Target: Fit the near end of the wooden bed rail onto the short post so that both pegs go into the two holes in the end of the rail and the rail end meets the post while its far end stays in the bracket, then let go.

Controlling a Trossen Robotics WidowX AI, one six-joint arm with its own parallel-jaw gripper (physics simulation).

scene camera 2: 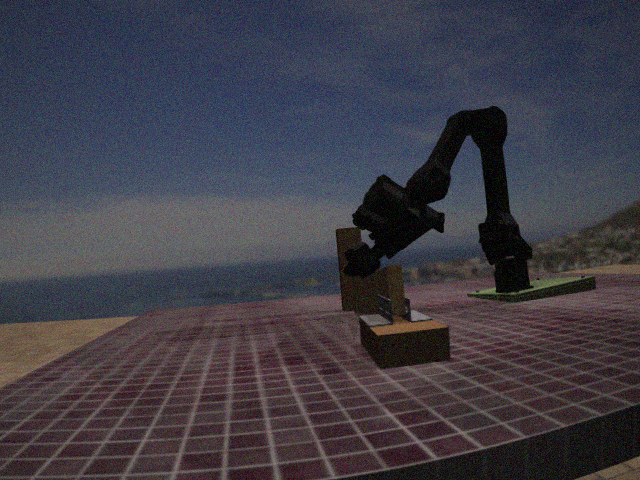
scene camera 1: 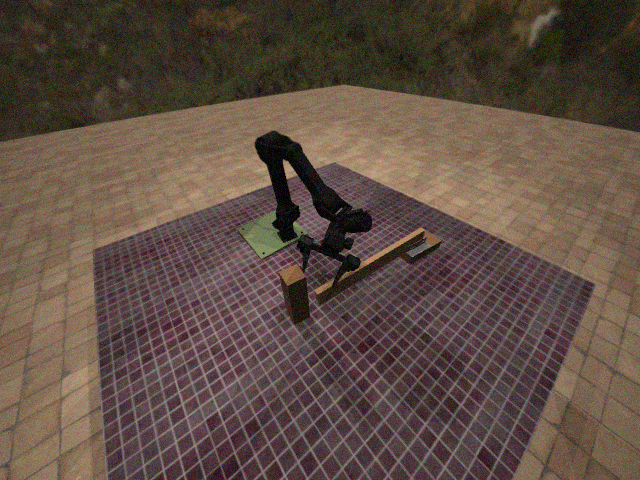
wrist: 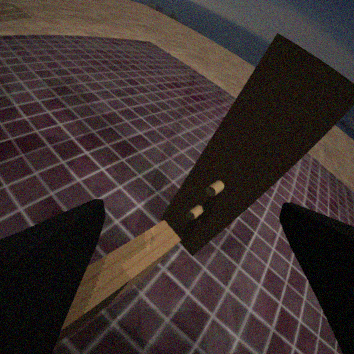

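Pixels of known places: gripper, fingertip midpoint: (scene camera 1: 318,280) (wrist: 194,209); arm's base, link origin: (scene camera 2: 514,290) (scene camera 1: 287,234).
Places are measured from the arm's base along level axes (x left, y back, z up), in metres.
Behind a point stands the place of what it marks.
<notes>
The wooden bed rail (scene camera 1: 377,261) @(x 0.164, y -0.339, z 0.052 m) (scene camera 2: 395,286) @(x 0.379, y -0.330, z 0.063 m) (wrist: 130,255) @(x -0.025, y -0.331, z 0.047 m) lies low, its far end between the plates of the metal bracket (scene camera 1: 419,249) @(x 0.352, y -0.356, z 0.022 m) (scene camera 2: 374,319) @(x 0.352, y -0.355, z 0.022 m). In scene camera 1 a small gap shows between its near end and the upright short post (scene camera 1: 295,299) @(x -0.134, y -0.356, z 0.099 m) (scene camera 2: 347,238) @(x -0.099, y -0.336, z 0.141 m) (wrist: 270,125) @(x -0.099, y -0.330, z 0.124 m). In the wrist view the upper peg (wrist: 216,188) @(x -0.089, y -0.330, z 0.073 m) and the lower peg (wrist: 195,212) @(x -0.089, y -0.330, z 0.041 m) stand uncovered on the dark post face. The holes in the rail end are not visible. My gripper (scene camera 1: 319,277) @(x -0.049, y -0.325, z 0.086 m) (wrist: 194,209) @(x -0.049, y -0.325, z 0.086 m) is open and empty, tilted near the post and the rail's near end; its fingertips are hidden in scene camera 2.
The bracket sits on a low wooden block (scene camera 1: 433,248) @(x 0.422, y -0.368, z 0.001 m) (scene camera 2: 405,347) @(x 0.461, y -0.340, z 0.004 m). The arm's base stands on a green plate (scene camera 1: 258,242) @(x -0.114, y 0.023, z -0.003 m) (scene camera 2: 560,286) @(x 0.063, y 0.078, z 0.002 m) behind the post and rail in scene camera 1. A purple tiled surface (scene camera 1: 206,361) @(x -0.385, y -0.326, z -0.016 m) (scene camera 2: 206,387) @(x 0.482, y -0.545, z -0.016 m) (wrist: 85,125) @(x -0.100, y -0.517, z -0.016 m) lies under everything.
</notes>
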